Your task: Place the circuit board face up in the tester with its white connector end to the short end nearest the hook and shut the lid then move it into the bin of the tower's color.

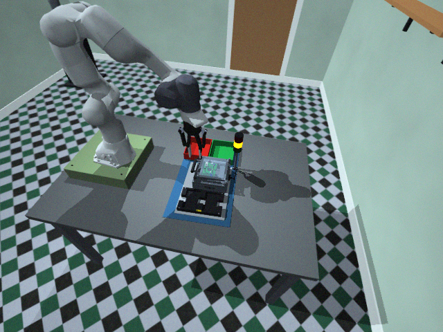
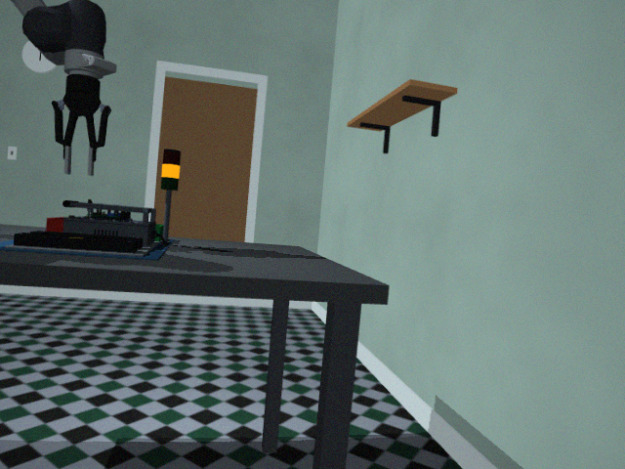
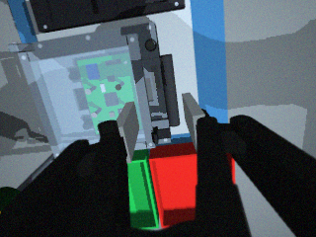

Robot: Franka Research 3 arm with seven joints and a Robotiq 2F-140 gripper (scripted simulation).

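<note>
Right now the black latch hook is 10 mm ahead of my hand, 60 mm to the left of it and 110 mm below it. Also, from my hand: tester lid 80 mm ahead, 110 mm below; tester plate 80 mm ahead, 130 mm below; green circuit board 70 mm ahead, 120 mm below.
</note>
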